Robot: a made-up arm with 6 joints. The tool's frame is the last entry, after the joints. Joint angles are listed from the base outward. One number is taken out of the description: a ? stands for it. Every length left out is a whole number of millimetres.
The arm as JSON. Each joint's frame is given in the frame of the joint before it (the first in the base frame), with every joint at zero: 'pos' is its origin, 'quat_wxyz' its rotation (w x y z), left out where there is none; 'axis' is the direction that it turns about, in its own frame. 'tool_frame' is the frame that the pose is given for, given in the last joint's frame.
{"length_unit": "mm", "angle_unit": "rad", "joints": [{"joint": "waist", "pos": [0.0, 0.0, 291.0], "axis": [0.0, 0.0, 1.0]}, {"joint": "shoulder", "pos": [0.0, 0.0, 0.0], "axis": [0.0, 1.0, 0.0]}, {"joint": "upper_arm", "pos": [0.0, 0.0, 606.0], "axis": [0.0, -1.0, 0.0]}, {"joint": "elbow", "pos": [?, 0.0, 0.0], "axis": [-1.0, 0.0, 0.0]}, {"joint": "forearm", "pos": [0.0, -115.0, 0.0], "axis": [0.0, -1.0, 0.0]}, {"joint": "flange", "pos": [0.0, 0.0, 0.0], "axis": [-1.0, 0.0, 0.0]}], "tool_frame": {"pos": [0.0, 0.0, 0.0]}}
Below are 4 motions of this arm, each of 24 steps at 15 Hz.
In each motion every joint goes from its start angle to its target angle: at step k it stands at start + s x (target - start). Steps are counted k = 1, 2, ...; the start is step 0. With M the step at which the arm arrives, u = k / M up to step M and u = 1 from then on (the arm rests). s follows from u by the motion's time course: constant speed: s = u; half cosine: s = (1 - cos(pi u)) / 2; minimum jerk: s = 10 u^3 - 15 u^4 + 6 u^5.
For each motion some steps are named. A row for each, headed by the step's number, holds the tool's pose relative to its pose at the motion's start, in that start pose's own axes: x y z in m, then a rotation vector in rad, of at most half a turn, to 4 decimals.
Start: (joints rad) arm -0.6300 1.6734 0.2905 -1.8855 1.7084 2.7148
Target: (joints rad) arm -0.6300 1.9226 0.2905 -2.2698 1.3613 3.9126
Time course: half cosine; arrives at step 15
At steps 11, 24:
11: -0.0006 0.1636 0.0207 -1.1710 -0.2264 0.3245
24: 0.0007 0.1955 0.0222 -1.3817 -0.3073 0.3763

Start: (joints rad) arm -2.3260 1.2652 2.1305 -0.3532 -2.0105 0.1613
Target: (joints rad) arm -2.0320 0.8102 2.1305 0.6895 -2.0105 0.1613
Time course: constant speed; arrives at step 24
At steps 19, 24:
19: -0.3655 0.3180 -0.0850 0.1730 -0.2696 -0.6479
24: -0.4508 0.3886 -0.1439 0.2690 -0.3577 -0.7807

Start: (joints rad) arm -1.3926 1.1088 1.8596 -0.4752 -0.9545 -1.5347
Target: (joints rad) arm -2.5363 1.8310 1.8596 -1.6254 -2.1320 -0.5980
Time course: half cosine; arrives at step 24
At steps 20, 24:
20: -0.6068 -0.6386 0.8923 0.2284 0.5697 -0.1914
24: -0.6758 -0.7009 0.9070 0.1967 0.6175 -0.1019

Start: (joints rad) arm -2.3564 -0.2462 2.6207 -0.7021 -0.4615 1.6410
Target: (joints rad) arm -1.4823 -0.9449 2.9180 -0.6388 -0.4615 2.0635
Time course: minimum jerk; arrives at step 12
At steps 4, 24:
4: -0.0463 -0.2040 -0.0193 -0.0696 0.0285 -0.2747
24: -0.6966 -0.7192 -0.1317 -0.5372 0.5734 -1.1851

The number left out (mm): 520.0
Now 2 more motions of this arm.
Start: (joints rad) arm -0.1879 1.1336 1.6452 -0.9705 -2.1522 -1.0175
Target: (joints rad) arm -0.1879 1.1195 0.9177 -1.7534 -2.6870 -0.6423
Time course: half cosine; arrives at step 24
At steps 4, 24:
4: 0.0193 -0.0049 0.0202 -0.0216 0.0888 -0.0168
24: 0.3214 -0.1385 0.1701 -0.4171 1.2148 0.2410

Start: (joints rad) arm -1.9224 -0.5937 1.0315 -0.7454 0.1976 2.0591
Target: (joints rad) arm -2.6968 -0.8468 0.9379 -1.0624 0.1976 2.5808
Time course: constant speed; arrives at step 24
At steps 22, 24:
22: -0.1096 -0.0246 0.3393 -0.8505 -0.1730 -0.1782
24: -0.1251 -0.0098 0.3707 -0.9265 -0.1917 -0.1952

